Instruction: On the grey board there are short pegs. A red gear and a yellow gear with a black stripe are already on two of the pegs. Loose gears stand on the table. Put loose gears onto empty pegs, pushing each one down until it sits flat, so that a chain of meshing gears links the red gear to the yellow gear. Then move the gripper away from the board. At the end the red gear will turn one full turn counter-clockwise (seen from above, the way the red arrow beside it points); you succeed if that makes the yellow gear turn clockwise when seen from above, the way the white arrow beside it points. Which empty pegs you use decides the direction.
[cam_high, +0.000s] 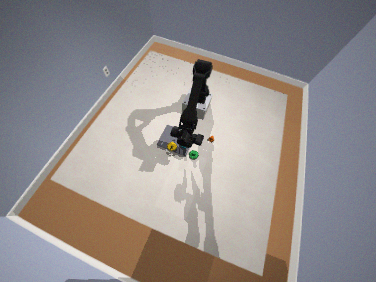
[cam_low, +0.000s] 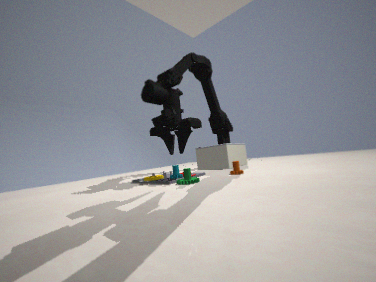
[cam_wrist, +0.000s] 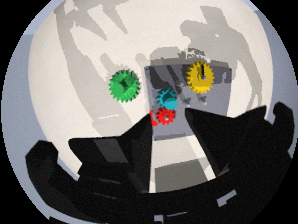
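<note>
Now: the orange gear 100 mm behind my gripper tip, 150 mm to the left of it and 70 mm below it. Also, from my gripper tip: teal gear (10 mm to the right, 60 mm below); green gear (40 mm ahead, 70 mm to the left, 70 mm below); yellow gear (30 mm ahead, 90 mm to the right, 70 mm below).
</note>
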